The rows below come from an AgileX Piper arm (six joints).
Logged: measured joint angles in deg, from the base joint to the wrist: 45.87, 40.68, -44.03, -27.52, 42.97, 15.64; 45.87, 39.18, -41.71, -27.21, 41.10, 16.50; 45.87, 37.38, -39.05, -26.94, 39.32, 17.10; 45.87, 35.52, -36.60, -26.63, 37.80, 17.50; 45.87, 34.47, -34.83, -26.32, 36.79, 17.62; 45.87, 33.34, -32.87, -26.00, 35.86, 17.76; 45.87, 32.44, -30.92, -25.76, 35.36, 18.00; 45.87, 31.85, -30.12, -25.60, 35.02, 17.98; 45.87, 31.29, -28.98, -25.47, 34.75, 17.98; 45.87, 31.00, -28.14, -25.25, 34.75, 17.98; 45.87, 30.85, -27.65, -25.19, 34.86, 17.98; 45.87, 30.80, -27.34, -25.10, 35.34, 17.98; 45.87, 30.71, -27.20, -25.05, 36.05, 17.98; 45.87, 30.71, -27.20, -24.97, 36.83, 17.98; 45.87, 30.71, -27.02, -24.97, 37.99, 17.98; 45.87, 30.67, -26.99, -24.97, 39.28, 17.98
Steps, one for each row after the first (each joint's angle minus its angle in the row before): 0.00, -1.50, 2.32, 0.31, -1.87, 0.86; 0.00, -1.80, 2.66, 0.27, -1.78, 0.60; 0.00, -1.86, 2.45, 0.31, -1.52, 0.40; 0.00, -1.05, 1.77, 0.31, -1.01, 0.12; 0.00, -1.13, 1.96, 0.32, -0.93, 0.14; 0.00, -0.90, 1.95, 0.24, -0.50, 0.24; 0.00, -0.59, 0.80, 0.16, -0.34, -0.02; 0.00, -0.56, 1.14, 0.13, -0.27, 0.00; 0.00, -0.29, 0.84, 0.22, 0.00, 0.00; 0.00, -0.15, 0.49, 0.06, 0.11, 0.00; 0.00, -0.05, 0.31, 0.09, 0.48, 0.00; 0.00, -0.09, 0.14, 0.05, 0.71, 0.00; 0.00, 0.00, 0.00, 0.08, 0.78, 0.00; 0.00, 0.00, 0.18, 0.00, 1.16, 0.00; 0.00, -0.04, 0.03, 0.00, 1.29, 0.00
